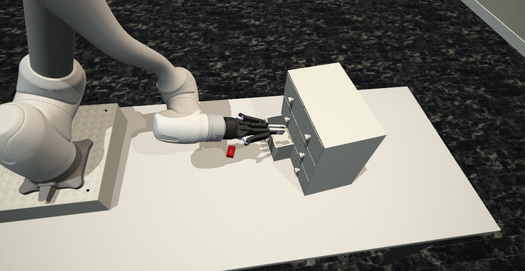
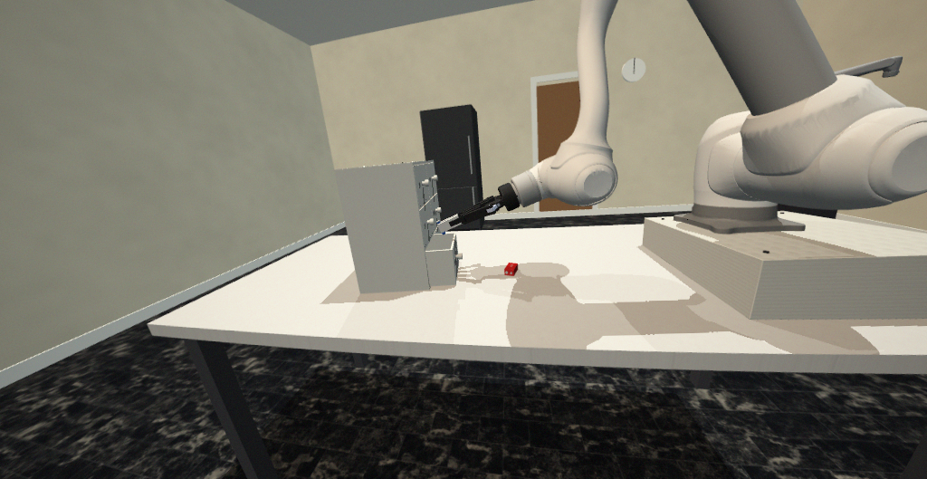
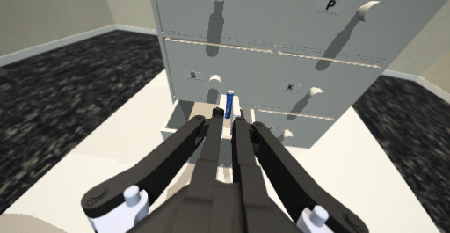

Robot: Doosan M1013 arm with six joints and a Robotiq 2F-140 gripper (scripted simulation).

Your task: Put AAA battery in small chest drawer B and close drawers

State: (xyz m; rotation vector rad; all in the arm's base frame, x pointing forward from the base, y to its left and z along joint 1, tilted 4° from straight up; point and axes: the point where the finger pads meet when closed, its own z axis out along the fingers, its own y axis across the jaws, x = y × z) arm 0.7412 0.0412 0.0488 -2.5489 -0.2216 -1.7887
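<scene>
Right now the blue AAA battery is 30 mm ahead of my hand and 10 mm below it. The rest, counted from my hand: red block 170 mm behind, 140 mm below, 20 mm to the left.
</scene>
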